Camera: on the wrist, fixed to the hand. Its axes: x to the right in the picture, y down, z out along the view.
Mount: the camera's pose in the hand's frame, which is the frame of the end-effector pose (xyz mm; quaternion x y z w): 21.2 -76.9 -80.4 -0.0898 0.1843 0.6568 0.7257
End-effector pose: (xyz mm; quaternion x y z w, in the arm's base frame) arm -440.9 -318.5 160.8 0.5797 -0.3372 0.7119 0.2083
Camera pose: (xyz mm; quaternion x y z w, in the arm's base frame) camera -448.2 -209.7 191.6 -0.0493 0.6510 -0.7300 0.2022
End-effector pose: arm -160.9 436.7 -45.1 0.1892 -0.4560 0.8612 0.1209
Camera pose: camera -168.0 547.0 -20.2 0.3318 0.5102 -0.6983 0.3769
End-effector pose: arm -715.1 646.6 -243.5 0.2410 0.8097 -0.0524 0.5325
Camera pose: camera -823.4 613.6 -241.2 0.6685 0.5321 0.4288 0.2933
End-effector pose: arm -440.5 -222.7 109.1 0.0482 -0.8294 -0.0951 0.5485
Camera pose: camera -376.8 -310.2 142.6 -0.5415 -0.5239 0.2256 0.6176
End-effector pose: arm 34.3 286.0 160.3 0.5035 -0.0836 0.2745 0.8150
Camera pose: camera 81.6 337.0 71.0 0.1867 -0.2658 0.8197 0.4717
